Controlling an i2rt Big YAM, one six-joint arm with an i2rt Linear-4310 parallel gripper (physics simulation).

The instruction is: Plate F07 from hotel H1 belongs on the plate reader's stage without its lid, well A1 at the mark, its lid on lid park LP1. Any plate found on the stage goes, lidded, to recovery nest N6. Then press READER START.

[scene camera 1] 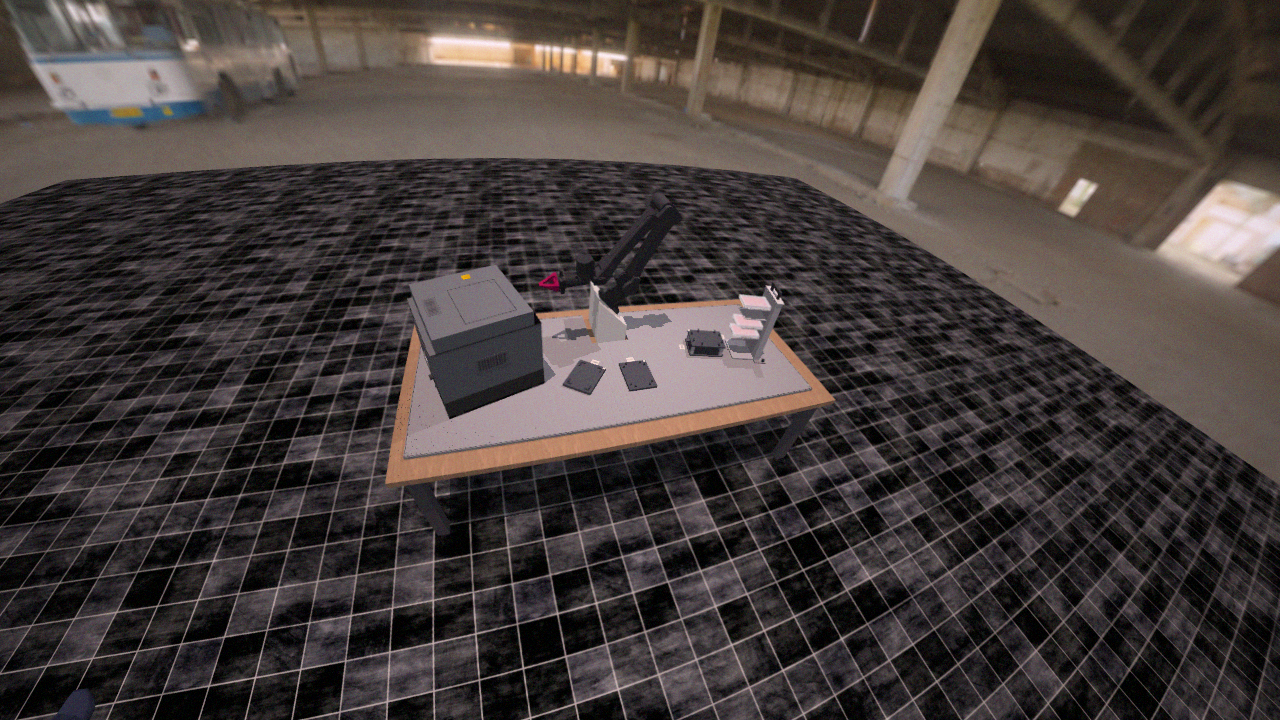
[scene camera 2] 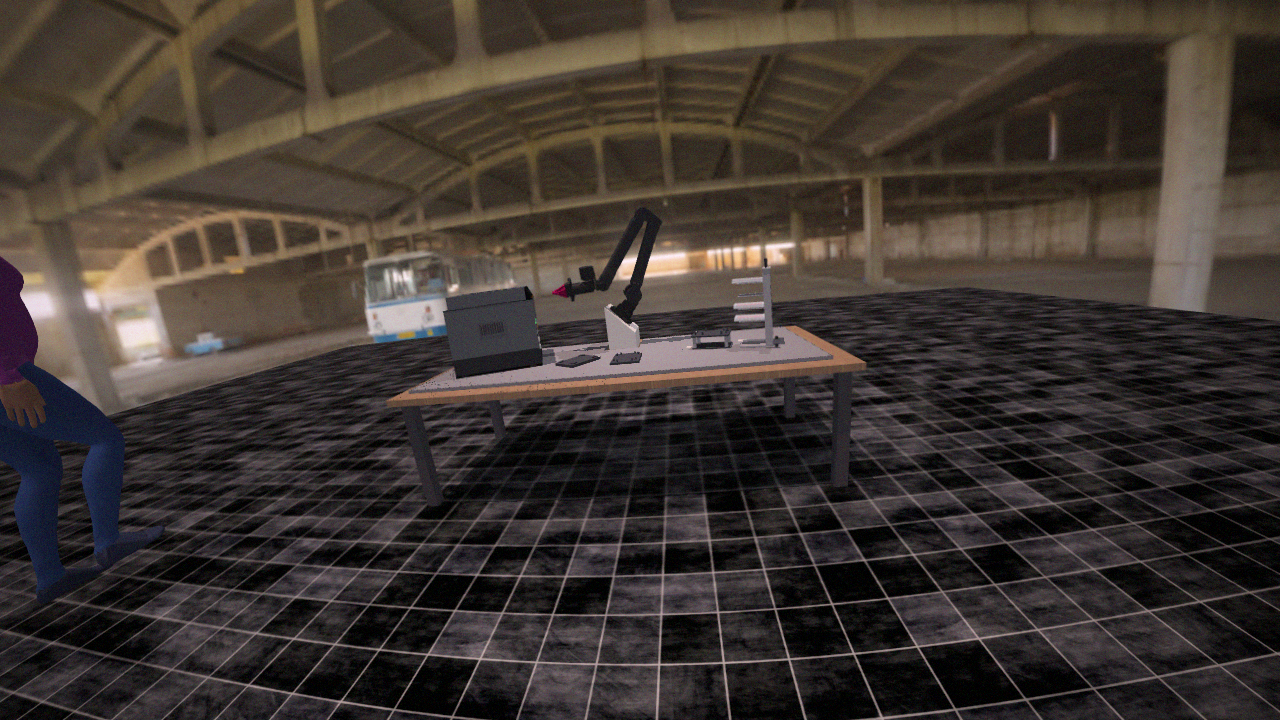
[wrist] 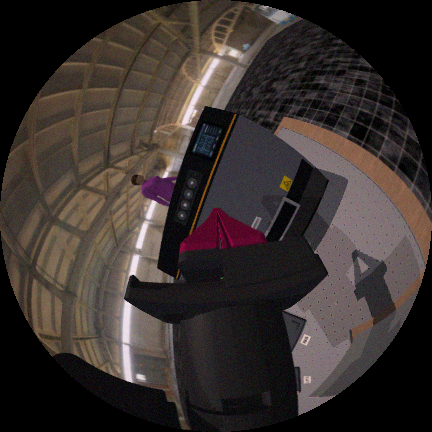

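Seen in the pictures: gripper, fingertip midpoint: [scene camera 1: 538,284] [scene camera 2: 552,292] [wrist: 216,212]; arm's base, origin of the base link: [scene camera 1: 607,302] [scene camera 2: 620,316].
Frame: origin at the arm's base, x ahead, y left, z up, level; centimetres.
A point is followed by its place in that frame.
The plate reader [scene camera 1: 478,335] @(x 46.1, y -47.6, z 17.3 cm) [scene camera 2: 494,331] @(x 44.4, y -44.1, z 3.3 cm) [wrist: 245,165] @(x 10.4, y -41.1, z 10.3 cm) is a big dark grey box at the table's left end. In the wrist view its front shows a screen, several round buttons [wrist: 185,204] @(x 19.9, y -37.6, z 17.6 cm) and a framed dark slot [wrist: 283,220] @(x 16.8, y -37.9, z -4.1 cm). My gripper [scene camera 1: 542,282] @(x 11.5, y -29.8, z 15.6 cm) [scene camera 2: 556,291] @(x 11.5, y -29.8, z 15.6 cm) [wrist: 216,212] @(x 11.5, y -29.8, z 15.6 cm) has magenta fingers, is shut and empty, and is in the air in front of the reader's front face. The hotel [scene camera 1: 769,324] @(x 24.8, y 69.0, z 6.6 cm) [scene camera 2: 768,308] @(x 24.8, y 70.2, z 1.5 cm) at the right end holds several pale plates on its levels. Their labels are too small to read. No plate shows on the reader's stage, which is hidden.
Two flat dark nests [scene camera 1: 584,376] @(x 34.0, y -12.0, z -13.6 cm) [scene camera 1: 638,375] @(x 34.1, y 10.5, z -13.8 cm) lie mid-table; which is N6 is unreadable. A dark raised holder [scene camera 1: 705,342] [scene camera 2: 711,338] stands left of the hotel. The arm's white base bracket [scene camera 1: 606,320] @(x 9.4, y -1.2, z -3.4 cm) [scene camera 2: 622,329] @(x 8.8, y 2.8, z -5.5 cm) stands at the back. A person [scene camera 2: 53,447] [wrist: 159,189] stands beyond the table.
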